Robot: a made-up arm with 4 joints.
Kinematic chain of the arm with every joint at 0, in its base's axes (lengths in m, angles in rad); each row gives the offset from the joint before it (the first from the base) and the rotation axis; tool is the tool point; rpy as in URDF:
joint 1: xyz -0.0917 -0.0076 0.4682 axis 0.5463 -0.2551 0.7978
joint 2: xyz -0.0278 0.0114 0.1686 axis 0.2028 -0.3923 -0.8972
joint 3: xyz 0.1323 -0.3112 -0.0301 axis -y
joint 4: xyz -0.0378 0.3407 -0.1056 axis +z
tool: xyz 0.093 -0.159 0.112 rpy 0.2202 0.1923 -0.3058
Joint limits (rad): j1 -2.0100..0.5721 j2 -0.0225..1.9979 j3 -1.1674..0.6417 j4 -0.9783..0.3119
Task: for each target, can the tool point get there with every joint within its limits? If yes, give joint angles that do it. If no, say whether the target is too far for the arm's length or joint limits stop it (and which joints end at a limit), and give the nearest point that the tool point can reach.
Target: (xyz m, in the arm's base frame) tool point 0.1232 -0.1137 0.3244
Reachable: no: joint limits stop it (at a limit: joint 1, joint 3, joint 4) | nearest point 0.0585 -0.1347 0.5118 | short by 0.199 m
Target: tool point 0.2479 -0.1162 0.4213
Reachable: no: joint limits stop it (at a limit: joint 1, joint 4) | nearest point 0.0935 -0.1008 0.5409 | short by 0.196 m
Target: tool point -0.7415 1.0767 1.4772
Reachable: no: too far | nearest point -0.1818 0.1704 0.6775 | short by 1.332 m
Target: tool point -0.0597 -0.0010 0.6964
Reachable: yes | joints -1.8159 0.2007 -0.4017 -0.4064
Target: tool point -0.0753 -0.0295 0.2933
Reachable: no: joint limits stop it (at a limit: joint 1, joint 2, joint 3, joint 4) | nearest point -0.1505 -0.0624 0.4552 | short by 0.182 m
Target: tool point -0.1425 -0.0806 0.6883
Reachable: yes | joints -0.9519 0.6841 -0.4649 -0.2762
